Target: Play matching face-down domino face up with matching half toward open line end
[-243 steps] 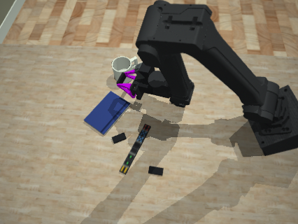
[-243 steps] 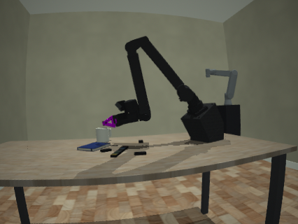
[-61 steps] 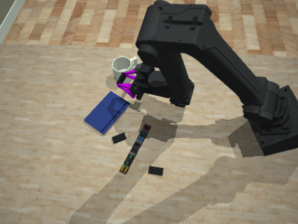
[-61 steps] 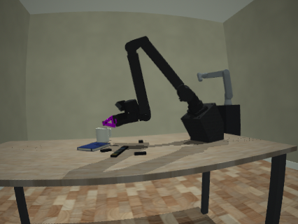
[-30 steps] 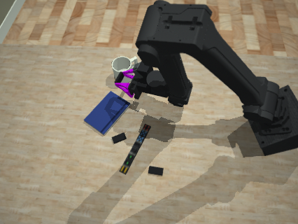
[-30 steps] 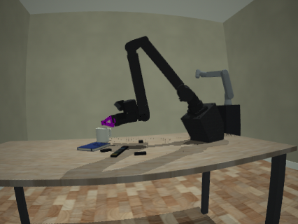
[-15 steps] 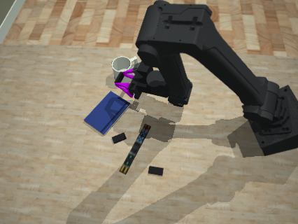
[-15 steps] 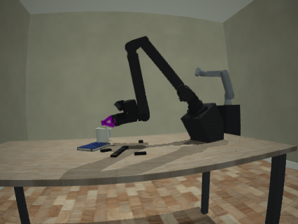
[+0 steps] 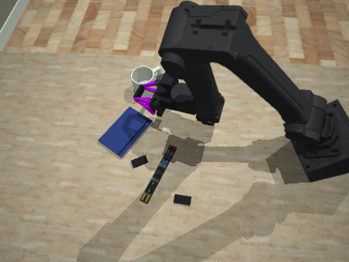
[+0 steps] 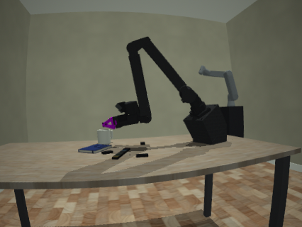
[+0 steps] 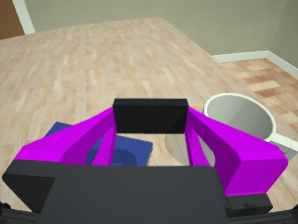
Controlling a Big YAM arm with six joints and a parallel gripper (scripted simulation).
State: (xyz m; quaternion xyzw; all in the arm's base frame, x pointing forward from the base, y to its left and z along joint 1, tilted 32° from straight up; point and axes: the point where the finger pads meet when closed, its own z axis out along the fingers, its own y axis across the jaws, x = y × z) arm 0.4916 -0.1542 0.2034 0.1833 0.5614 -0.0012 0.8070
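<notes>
Now: the blue book 5 cm ahead of my hand, 8 cm to the left of it and 12 cm below it. Round my hand: white mug (2 cm ahead, 11 cm to the right, 9 cm below); black domino (right at my hand).
</notes>
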